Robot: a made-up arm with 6 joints. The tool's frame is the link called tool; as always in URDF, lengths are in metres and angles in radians. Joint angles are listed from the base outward.
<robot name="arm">
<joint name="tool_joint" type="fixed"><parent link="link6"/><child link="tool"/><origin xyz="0 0 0" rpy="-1.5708 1.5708 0"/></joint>
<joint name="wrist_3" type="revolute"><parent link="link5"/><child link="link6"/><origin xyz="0 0 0.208" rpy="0 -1.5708 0"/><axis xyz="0 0 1"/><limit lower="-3.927" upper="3.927"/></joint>
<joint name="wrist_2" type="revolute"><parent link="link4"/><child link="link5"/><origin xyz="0 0 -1.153" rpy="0 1.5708 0"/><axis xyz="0 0 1"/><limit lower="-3.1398" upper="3.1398"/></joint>
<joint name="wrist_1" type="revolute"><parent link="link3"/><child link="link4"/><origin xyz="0 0 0" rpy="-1.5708 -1.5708 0"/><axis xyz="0 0 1"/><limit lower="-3.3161" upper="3.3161"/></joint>
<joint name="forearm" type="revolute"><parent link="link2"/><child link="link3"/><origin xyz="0 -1.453 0" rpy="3.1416 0 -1.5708"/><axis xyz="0 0 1"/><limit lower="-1.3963" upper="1.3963"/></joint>
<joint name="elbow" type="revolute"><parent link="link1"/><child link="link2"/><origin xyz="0 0 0" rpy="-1.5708 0 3.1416"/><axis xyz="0 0 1"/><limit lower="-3.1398" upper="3.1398"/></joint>
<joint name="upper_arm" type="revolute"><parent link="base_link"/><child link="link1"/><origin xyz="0 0 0.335" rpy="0 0 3.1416"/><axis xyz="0 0 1"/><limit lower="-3.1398" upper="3.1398"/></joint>
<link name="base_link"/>
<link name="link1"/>
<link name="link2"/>
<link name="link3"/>
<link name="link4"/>
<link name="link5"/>
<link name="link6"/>
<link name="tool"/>
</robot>
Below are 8 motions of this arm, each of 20 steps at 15 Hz.
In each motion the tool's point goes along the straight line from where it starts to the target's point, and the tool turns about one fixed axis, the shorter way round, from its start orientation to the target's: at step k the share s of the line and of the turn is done. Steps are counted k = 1, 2, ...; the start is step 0. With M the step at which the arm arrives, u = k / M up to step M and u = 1 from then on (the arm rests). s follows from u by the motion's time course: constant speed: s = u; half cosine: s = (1 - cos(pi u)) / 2; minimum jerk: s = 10 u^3 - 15 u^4 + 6 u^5.
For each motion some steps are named. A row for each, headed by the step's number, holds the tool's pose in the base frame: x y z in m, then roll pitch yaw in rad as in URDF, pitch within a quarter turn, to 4 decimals.
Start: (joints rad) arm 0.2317 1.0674 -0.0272 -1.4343 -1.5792 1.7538
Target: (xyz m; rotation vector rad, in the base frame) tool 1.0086 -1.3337 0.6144 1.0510 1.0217 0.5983
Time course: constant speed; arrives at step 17
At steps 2, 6, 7, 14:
2: 1.5140 0.1467 -0.0012 0.9877 0.0714 1.8220
6: 1.3792 -0.2481 0.1630 1.1252 0.1264 1.6147
7: 1.3455 -0.3468 0.2040 1.1577 0.1445 1.5640
14: 1.1097 -1.0376 0.4913 1.3579 0.3120 1.2215

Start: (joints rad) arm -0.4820 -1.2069 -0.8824 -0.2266 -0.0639 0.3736
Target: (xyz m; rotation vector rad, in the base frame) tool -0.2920 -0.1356 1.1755 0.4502 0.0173 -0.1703
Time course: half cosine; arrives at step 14
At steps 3, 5, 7, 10, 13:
3: -0.3130 -0.0715 1.1755 -0.0894 -0.2197 -0.4430
5: -0.3089 -0.0840 1.1755 0.0105 -0.1550 -0.3994
7: -0.3038 -0.0996 1.1755 0.1378 -0.0811 -0.3369
10: -0.2964 -0.1221 1.1755 0.3278 0.0098 -0.2320
13: -0.2923 -0.1347 1.1755 0.4389 0.0516 -0.1658

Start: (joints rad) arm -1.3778 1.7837 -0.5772 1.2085 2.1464 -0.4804
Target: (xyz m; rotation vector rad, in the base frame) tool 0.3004 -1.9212 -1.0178 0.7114 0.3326 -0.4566
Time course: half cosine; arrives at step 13
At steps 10, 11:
10: 0.2713 -1.7725 -1.0057 0.7270 0.3741 -0.3208
11: 0.2872 -1.8535 -1.0123 0.6880 0.4187 -0.3218

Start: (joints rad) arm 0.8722 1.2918 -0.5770 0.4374 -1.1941 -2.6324
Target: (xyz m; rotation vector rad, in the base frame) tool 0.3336 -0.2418 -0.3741 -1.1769 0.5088 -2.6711
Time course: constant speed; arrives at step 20
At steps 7, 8, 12, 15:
7: 0.6881 0.4053 -0.3863 -0.6922 -0.1972 -2.1344
8: 0.6609 0.3555 -0.3854 -0.6938 -0.2412 -2.1731
12: 0.5518 0.1564 -0.3816 -0.6816 -0.4167 -2.3333
15: 0.4700 0.0071 -0.3788 -0.6504 -0.5458 -2.4649

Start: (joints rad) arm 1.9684 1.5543 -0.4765 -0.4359 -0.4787 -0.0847
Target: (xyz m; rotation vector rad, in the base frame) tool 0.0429 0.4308 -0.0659 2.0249 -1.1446 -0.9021
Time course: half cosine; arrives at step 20
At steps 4, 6, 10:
4: -0.1407 0.8262 -0.5808 -2.9497 0.6080 -1.4234
6: -0.1182 0.7779 -0.5179 -3.0970 0.5527 -1.4166
10: -0.0586 0.6494 -0.3505 2.8119 0.4154 -1.3578

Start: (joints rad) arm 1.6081 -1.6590 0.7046 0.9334 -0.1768 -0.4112
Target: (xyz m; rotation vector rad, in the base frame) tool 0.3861 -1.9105 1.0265 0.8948 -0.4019 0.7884
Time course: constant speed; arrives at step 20
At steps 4, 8, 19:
4: 0.2474 -2.2859 0.9230 2.1362 -1.0141 -0.9535
8: 0.2821 -2.1920 0.9489 1.6808 -1.0661 -0.4608
19: 0.3774 -1.9340 1.0200 0.7860 -0.7102 0.5405

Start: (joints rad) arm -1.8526 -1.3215 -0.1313 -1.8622 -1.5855 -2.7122
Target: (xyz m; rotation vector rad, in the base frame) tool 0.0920 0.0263 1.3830 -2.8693 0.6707 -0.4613
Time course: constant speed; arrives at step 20
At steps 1, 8, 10, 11, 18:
1: 0.2691 0.7108 1.6746 3.0900 -0.1048 -0.0275
8: 0.2039 0.4586 1.5672 -3.0988 -0.1779 -0.1908
10: 0.1852 0.3866 1.5365 -3.0696 -0.1958 -0.2391
11: 0.1759 0.3505 1.5211 -3.0546 -0.2043 -0.2635
18: 0.1106 0.0984 1.4137 -2.9435 -0.2528 -0.4387

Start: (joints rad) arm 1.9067 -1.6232 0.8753 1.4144 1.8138 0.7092
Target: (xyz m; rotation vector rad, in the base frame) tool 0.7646 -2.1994 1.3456 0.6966 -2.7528 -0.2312
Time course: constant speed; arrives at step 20
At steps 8, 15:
8: 0.8180 -2.2878 1.0098 2.0706 0.1209 -2.7023
15: 0.7869 -2.2362 1.2057 2.5604 -0.0831 -2.6151

